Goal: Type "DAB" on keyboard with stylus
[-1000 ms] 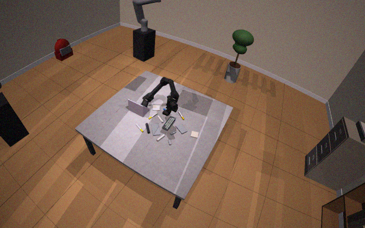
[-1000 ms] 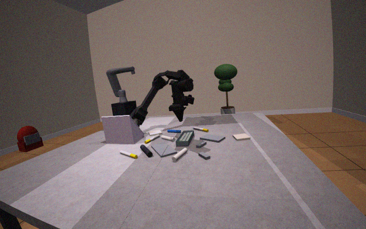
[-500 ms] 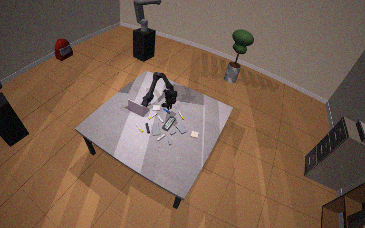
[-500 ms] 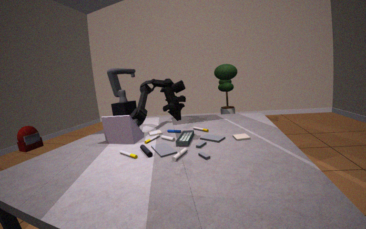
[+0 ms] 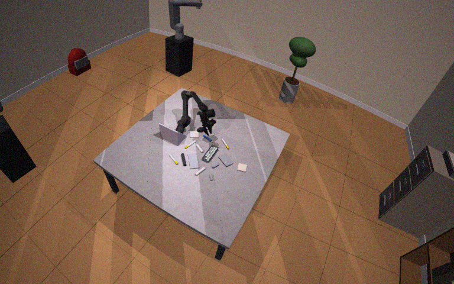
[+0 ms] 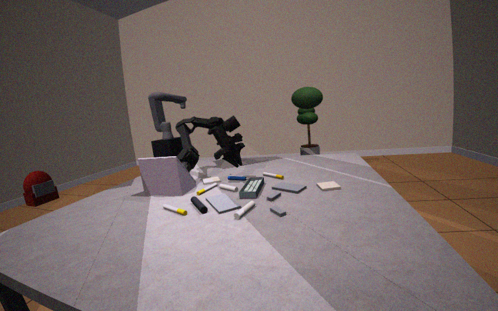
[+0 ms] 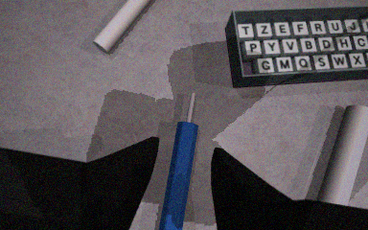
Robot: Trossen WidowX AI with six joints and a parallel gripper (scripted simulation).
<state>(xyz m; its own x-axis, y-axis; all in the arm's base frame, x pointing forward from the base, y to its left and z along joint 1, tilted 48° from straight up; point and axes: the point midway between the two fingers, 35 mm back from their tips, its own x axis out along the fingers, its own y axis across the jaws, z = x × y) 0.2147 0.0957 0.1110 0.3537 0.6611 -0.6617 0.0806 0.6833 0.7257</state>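
Now: gripper tip 6 cm above the blue stylus and 1 cm short of it. The rest, counted from my gripper tip: grey slab 24 cm ahead, 10 cm to the right, 6 cm below; then black cylinder 32 cm to the right, 5 cm below, 1 cm behind; then tan tile 39 cm ahead, 7 cm to the right, 6 cm below.
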